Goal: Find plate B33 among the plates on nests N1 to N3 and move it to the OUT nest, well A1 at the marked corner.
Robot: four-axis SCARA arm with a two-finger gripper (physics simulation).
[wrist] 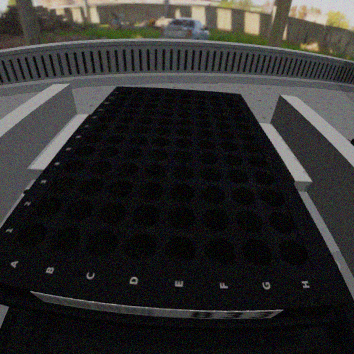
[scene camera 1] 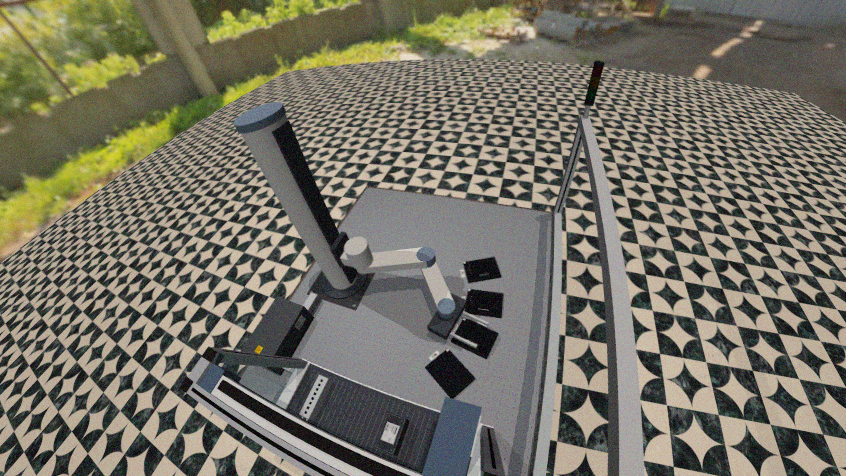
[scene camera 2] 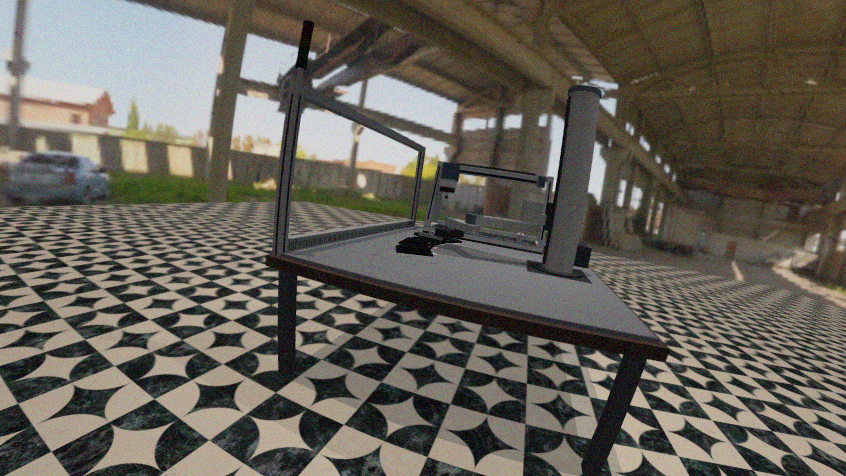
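Pixels of known places: gripper, between the fingertips: (wrist: 174, 105) (scene camera 1: 482, 335) (scene camera 2: 424, 232); arm's base, origin of its link: (scene camera 1: 344, 279) (scene camera 2: 556, 273).
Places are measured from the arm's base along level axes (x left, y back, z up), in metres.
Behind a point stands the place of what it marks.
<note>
Plate B33 (scene camera 1: 473, 331) @(x -0.116, y -0.699, z 0.054 m) (wrist: 165, 185) @(x -0.112, y -0.688, z 0.053 m), a black well plate, sits level between the two pale fingers of my gripper (scene camera 1: 481, 335) @(x -0.125, y -0.738, z 0.057 m) (wrist: 174, 105) @(x -0.125, y -0.738, z 0.057 m), which is shut on it. In the wrist view its A row runs along the left, H is on the right, and column 1 is nearest the camera. The label strip (wrist: 150, 310) on its near edge is too dim to read. The plate is low at the third place of the row in scene camera 1. The nest below it is almost wholly hidden, so its marked corner and any contact cannot be told.
Other black plates or nests (scene camera 1: 482, 269) @(x 0.212, y -0.671, z 0.036 m) (scene camera 1: 485, 303) @(x 0.035, y -0.720, z 0.035 m) (scene camera 1: 450, 374) @(x -0.303, y -0.653, z 0.025 m) stand in an arc on both sides; their names are unreadable. A grey slotted rail (wrist: 165, 60) @(x -0.167, y -1.004, z 0.030 m) lies beyond the plate. A framed machine (scene camera 1: 366, 408) @(x -0.529, y -0.399, z 0.062 m) (scene camera 2: 502, 169) @(x -0.631, y -0.401, z 0.517 m), a dark box (scene camera 1: 275, 334) @(x -0.414, y 0.087, z 0.128 m) and a tall frame (scene camera 1: 615, 266) @(x -0.121, y -1.021, z 0.620 m) border the table (scene camera 2: 473, 290) @(x 0.617, y -0.322, z 0.013 m).
</note>
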